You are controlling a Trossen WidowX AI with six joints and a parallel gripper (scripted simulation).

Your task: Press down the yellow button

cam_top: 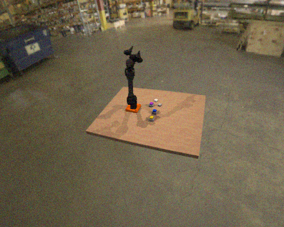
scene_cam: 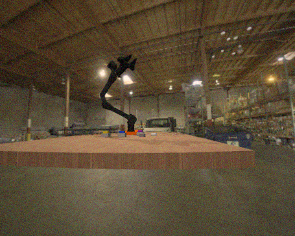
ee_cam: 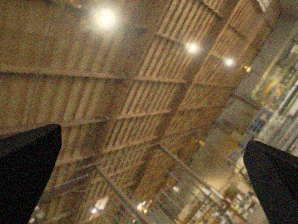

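Right now my gripper tip is 64 cm above the yellow button, 20 cm to the left of it and 12 cm short of it. Round my gripper tip: purple button (64 cm below, 9 cm ahead, 4 cm to the left); blue button (64 cm below, 13 cm ahead, 9 cm to the right).
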